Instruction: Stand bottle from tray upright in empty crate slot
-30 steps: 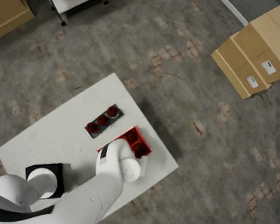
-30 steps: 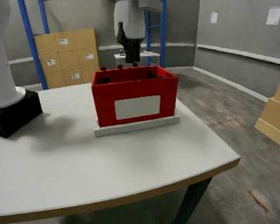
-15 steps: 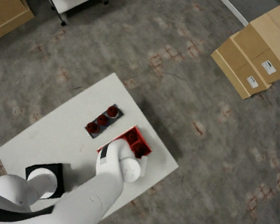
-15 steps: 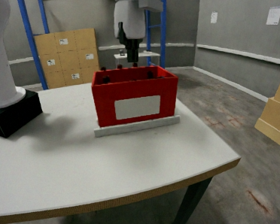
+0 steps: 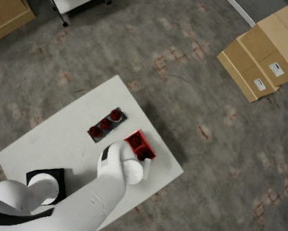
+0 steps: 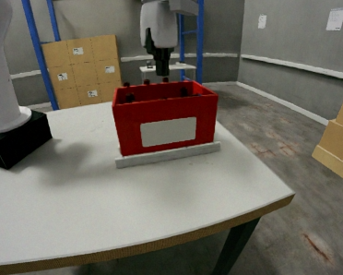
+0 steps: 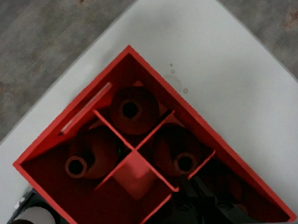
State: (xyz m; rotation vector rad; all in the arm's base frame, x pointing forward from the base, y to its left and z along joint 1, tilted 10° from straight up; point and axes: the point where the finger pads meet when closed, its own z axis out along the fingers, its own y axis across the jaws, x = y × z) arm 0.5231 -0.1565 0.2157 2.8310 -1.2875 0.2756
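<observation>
Now: the bottle 90 mm ahead of my hand, 280 mm to the left of it and 160 mm below it. From my hand the other things lie so: dark tray 280 mm to the left, 230 mm below; then red crate 30 mm to the left, 160 mm below.
</observation>
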